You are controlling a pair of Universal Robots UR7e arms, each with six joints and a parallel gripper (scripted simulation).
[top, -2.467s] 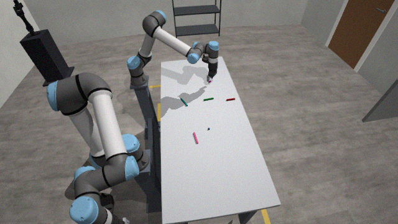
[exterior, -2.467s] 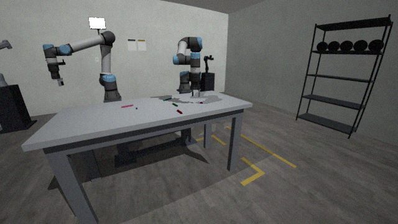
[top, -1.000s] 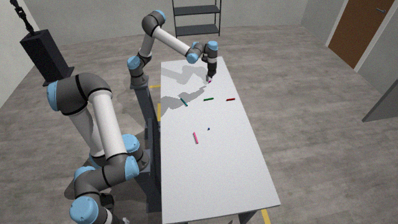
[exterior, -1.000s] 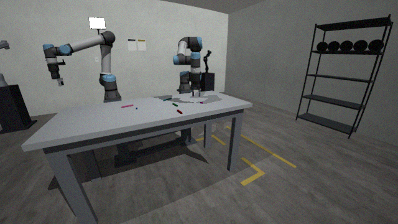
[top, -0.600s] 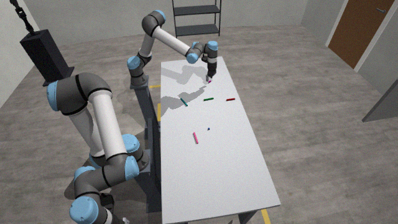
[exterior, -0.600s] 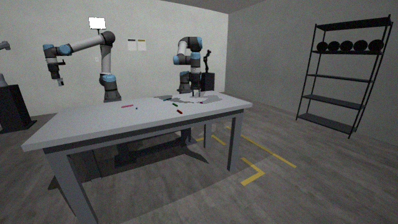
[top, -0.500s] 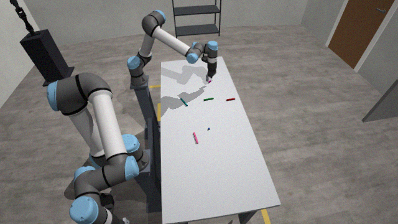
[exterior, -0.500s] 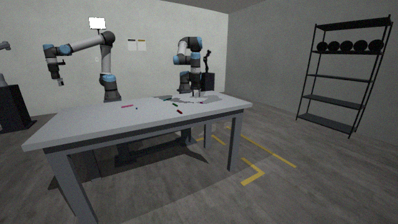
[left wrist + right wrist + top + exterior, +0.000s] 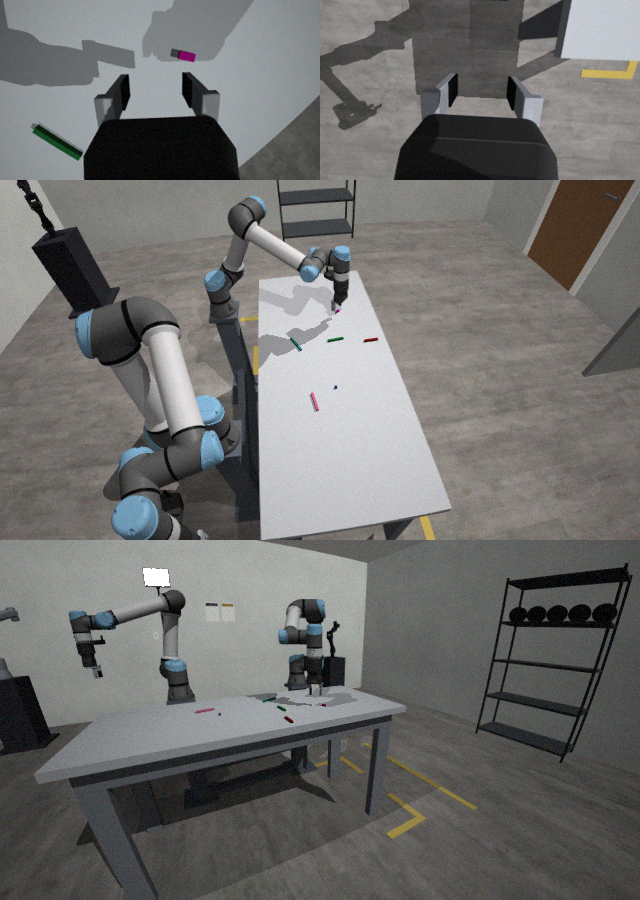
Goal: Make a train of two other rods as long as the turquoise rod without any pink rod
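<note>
Now: left hand 2 cm short of the magenta rod, 4 cm to the right of it and 8 cm above it. The rest, counted from my left hand: turquoise rod: 24 cm behind, 17 cm to the right, 8 cm below; red rod: 13 cm ahead, 22 cm to the right, 8 cm below; green rod: 5 cm behind, 18 cm to the right, 8 cm below.
</note>
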